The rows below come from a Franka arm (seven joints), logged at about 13 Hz.
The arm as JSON. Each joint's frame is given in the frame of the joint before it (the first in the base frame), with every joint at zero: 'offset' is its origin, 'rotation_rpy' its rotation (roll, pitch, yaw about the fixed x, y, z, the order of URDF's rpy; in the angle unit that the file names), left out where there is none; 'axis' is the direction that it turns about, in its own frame. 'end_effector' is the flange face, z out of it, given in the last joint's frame.
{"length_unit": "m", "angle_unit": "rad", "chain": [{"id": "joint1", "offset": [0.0, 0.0, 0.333], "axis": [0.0, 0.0, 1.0]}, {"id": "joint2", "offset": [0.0, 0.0, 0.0], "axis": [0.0, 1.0, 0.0]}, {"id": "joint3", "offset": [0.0, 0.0, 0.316], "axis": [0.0, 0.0, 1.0]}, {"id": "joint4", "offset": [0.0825, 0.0, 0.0], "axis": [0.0, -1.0, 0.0]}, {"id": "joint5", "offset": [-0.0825, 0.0, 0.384], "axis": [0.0, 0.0, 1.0]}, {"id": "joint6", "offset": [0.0, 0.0, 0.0], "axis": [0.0, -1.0, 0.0]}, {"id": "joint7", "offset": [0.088, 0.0, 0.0], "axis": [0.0, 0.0, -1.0]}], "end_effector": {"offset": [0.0, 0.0, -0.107], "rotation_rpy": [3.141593, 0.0, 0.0]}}
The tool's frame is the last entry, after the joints.
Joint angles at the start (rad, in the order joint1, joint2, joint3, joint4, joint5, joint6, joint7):
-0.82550, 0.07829, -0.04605, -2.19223, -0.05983, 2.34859, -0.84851
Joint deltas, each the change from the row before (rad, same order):
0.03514, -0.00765, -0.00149, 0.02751, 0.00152, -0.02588, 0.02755
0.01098, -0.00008, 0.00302, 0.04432, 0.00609, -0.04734, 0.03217
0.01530, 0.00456, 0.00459, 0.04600, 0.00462, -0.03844, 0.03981
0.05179, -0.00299, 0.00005, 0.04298, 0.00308, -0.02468, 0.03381
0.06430, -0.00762, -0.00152, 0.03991, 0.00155, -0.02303, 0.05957
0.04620, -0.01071, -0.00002, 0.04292, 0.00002, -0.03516, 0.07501
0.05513, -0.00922, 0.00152, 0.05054, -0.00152, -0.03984, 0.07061
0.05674, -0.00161, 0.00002, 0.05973, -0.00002, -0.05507, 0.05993
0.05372, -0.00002, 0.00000, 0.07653, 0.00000, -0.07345, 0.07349
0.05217, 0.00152, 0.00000, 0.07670, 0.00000, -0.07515, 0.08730
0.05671, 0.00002, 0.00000, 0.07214, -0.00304, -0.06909, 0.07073
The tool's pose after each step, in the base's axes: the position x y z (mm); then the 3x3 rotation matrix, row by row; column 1 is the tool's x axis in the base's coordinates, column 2 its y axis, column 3 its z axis. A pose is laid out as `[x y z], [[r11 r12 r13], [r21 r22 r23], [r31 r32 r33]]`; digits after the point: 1 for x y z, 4 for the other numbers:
[370.5 -412.9 371.7], [[0.9995 0.0201 0.0248], [0.0224 -0.9951 -0.0962], [0.0228 0.0967 -0.9951]]
[380.9 -412.9 387.2], [[0.9996 -0.0039 0.0263], [-0.0015 -0.9958 -0.0915], [0.0265 0.0914 -0.9955]]
[394.4 -411.0 402.1], [[0.9991 -0.0284 0.0319], [-0.0254 -0.9955 -0.0913], [0.0343 0.0904 -0.9953]]
[420.4 -395.0 421.5], [[0.9985 -0.0148 0.0533], [-0.0092 -0.9947 -0.1026], [0.0545 0.1019 -0.9933]]
[448.5 -371.3 442.6], [[0.9968 -0.0154 0.0789], [-0.0064 -0.9935 -0.1138], [0.0801 0.1129 -0.9904]]
[467.9 -352.5 466.0], [[0.9940 -0.0472 0.0984], [-0.0351 -0.9920 -0.1213], [0.1033 0.1171 -0.9877]]
[489.8 -327.6 492.0], [[0.9907 -0.0640 0.1205], [-0.0484 -0.9906 -0.1278], [0.1275 0.1208 -0.9845]]
[510.2 -301.1 516.7], [[0.9888 -0.0699 0.1322], [-0.0533 -0.9907 -0.1249], [0.1397 0.1164 -0.9833]]
[527.3 -274.6 547.1], [[0.9857 -0.0926 0.1408], [-0.0759 -0.9898 -0.1203], [0.1505 0.1079 -0.9827]]
[540.8 -247.0 576.5], [[0.9806 -0.1301 0.1463], [-0.1140 -0.9869 -0.1139], [0.1592 0.0950 -0.9827]]
[551.6 -215.7 605.0], [[0.9772 -0.1463 0.1538], [-0.1302 -0.9854 -0.1101], [0.1677 0.0875 -0.9819]]

